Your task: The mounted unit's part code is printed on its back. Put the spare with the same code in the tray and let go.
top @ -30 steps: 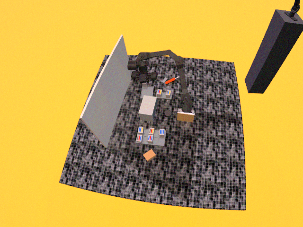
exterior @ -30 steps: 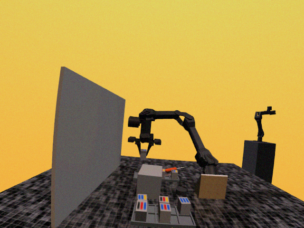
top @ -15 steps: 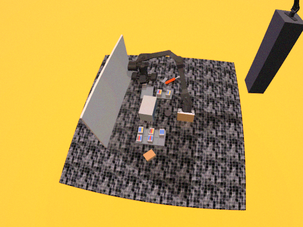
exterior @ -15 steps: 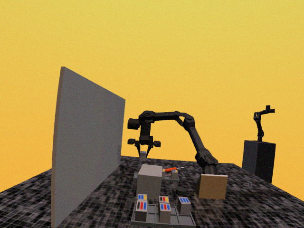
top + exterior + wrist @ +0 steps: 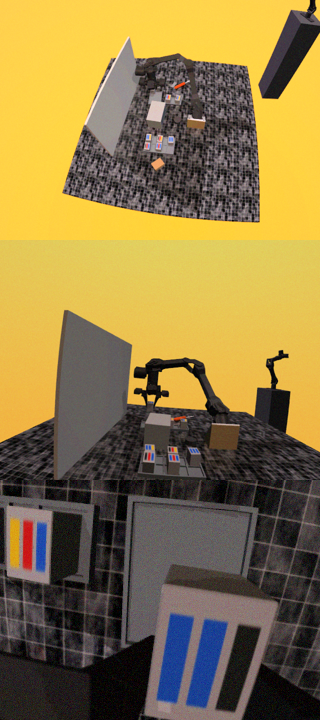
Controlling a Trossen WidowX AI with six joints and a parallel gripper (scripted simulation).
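My gripper tip is now 14 cm past the flat grey tray, 4 cm to the right of it and 9 cm above it. Also, from my gripper tip: grey mounted unit: 3 cm behind, 20 cm to the left, 4 cm below; tall grey panel: 20 cm ahead, 16 cm to the left, 13 cm above; grey spare block: 1 cm to the left, 2 cm above.
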